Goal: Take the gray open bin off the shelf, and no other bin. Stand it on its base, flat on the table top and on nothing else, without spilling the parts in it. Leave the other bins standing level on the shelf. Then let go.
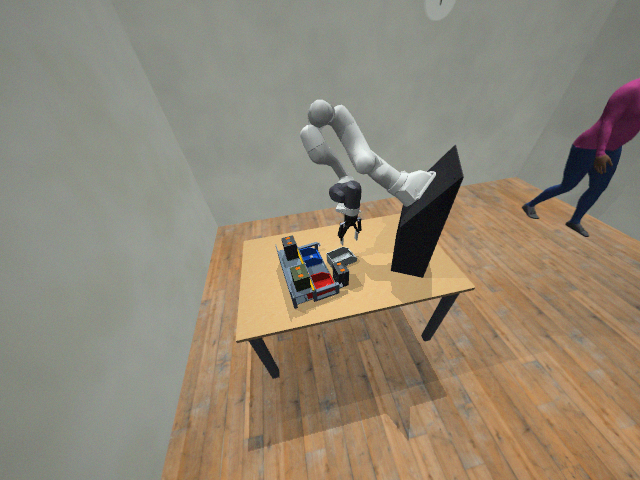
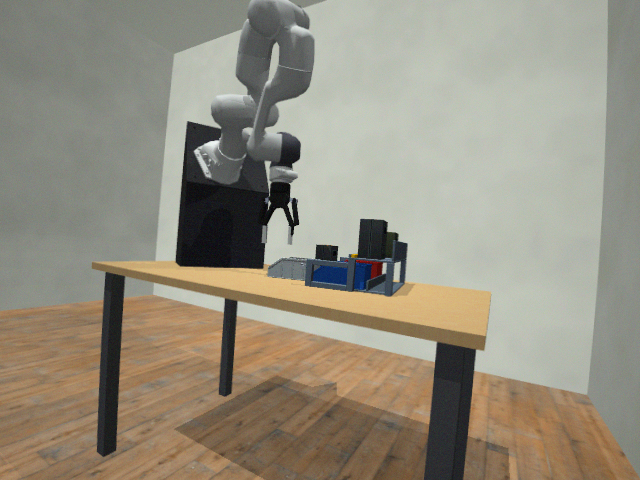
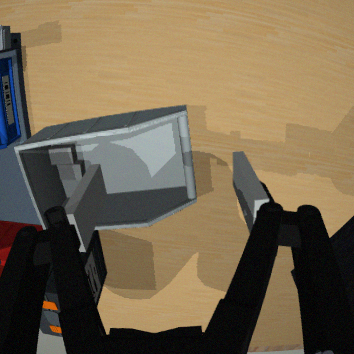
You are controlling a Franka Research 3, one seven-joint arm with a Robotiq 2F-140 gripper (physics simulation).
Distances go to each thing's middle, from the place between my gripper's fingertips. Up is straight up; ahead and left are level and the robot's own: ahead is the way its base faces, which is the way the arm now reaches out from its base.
Labels:
Now: the gray bin (image 2: 287, 268) 9 cm below my hand, 7 cm ahead of it and 2 cm to the left of it. Round my hand: blue bin (image 2: 327, 274) (26 cm ahead, 9 cm to the right, 8 cm below).

